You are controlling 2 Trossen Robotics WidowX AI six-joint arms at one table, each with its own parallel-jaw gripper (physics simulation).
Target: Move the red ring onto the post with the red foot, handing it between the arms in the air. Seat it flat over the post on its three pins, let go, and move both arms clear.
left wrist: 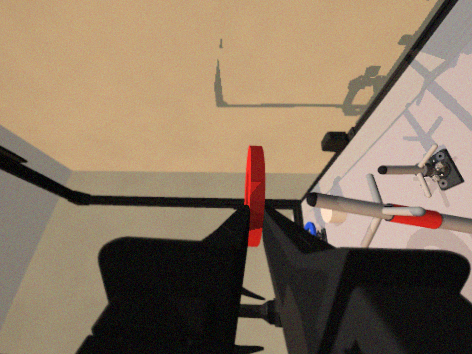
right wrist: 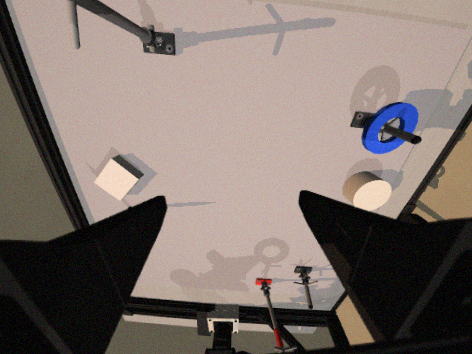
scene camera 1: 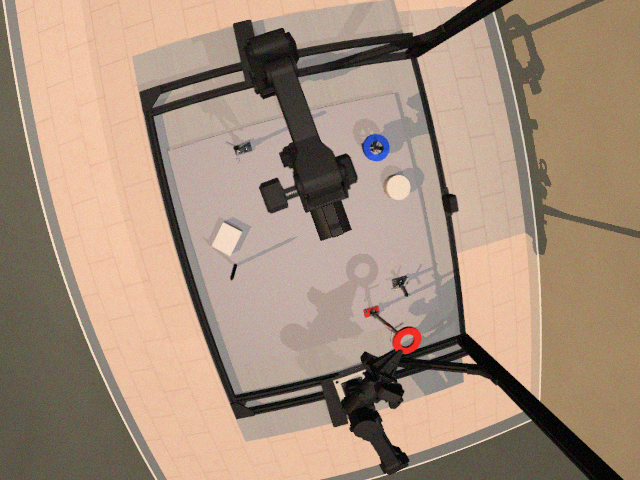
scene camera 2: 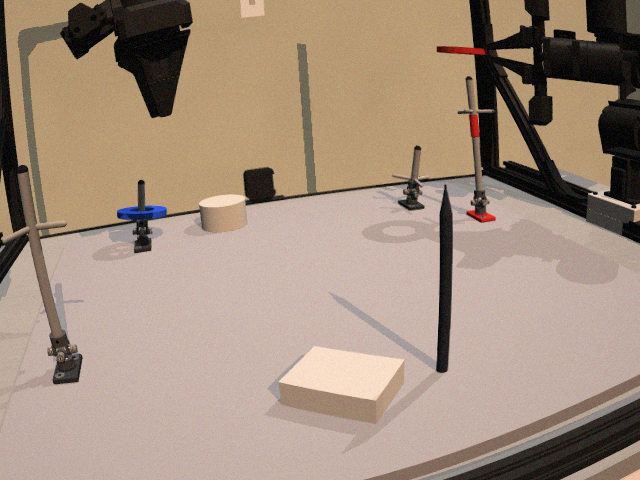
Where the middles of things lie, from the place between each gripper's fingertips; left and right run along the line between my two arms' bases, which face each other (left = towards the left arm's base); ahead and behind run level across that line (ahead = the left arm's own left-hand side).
Right now my right hand is 21 cm past the blue ring (right wrist: 407, 113), 3 cm to the left of it and 14 cm above it. Also, from my right hand: short post (left wrist: 422, 169) 19 cm behind, 35 cm to the left, 13 cm below; black rod (scene camera 2: 446, 216) 22 cm ahead, 17 cm to the left, 12 cm below; cream cylinder (scene camera 2: 223, 213) 24 cm behind, 8 cm to the left, 17 cm below.
Now: left hand 10 mm past the red-footed post (scene camera 2: 473, 118), 10 mm to the left of it and 120 mm above it. Also, from my left hand: short post 70 mm behind, 70 mm to the right, 180 mm below; then cream cylinder 130 mm behind, 340 mm to the right, 210 mm below; then red ring (left wrist: 255, 171) 20 mm behind, 20 mm to the right.
